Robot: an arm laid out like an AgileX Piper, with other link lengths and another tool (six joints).
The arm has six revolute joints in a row. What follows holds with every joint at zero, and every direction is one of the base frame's. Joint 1 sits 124.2 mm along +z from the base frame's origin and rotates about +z. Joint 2 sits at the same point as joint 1 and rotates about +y. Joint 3 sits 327.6 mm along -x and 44.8 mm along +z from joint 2 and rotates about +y. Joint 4 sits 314.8 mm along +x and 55.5 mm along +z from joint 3 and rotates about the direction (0.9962, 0, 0.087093). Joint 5 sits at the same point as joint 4 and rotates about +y. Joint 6 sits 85.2 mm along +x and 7.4 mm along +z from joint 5 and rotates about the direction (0.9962, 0, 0.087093). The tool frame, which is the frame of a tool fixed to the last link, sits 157.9 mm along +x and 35 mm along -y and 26.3 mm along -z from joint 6; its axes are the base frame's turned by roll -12.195, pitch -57.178 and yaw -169.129 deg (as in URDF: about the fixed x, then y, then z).
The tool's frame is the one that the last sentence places.
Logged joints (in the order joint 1, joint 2, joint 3, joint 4, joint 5, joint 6), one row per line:
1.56, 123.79, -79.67, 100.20, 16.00, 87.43
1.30, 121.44, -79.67, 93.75, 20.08, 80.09
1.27, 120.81, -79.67, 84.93, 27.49, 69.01
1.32, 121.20, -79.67, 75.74, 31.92, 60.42
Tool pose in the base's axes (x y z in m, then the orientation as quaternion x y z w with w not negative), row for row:
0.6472, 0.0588, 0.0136, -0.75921, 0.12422, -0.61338, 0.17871
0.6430, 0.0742, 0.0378, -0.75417, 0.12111, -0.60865, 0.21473
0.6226, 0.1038, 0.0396, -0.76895, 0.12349, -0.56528, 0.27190
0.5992, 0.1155, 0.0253, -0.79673, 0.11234, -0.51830, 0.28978
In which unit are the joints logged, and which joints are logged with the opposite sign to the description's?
The joints are logged in degrees. Opposite sign: joint 6.
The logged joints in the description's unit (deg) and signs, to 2 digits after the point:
1.56, 123.79, -79.67, 100.20, 16.00, -87.43
1.30, 121.44, -79.67, 93.75, 20.08, -80.09
1.27, 120.81, -79.67, 84.93, 27.49, -69.01
1.32, 121.20, -79.67, 75.74, 31.92, -60.42

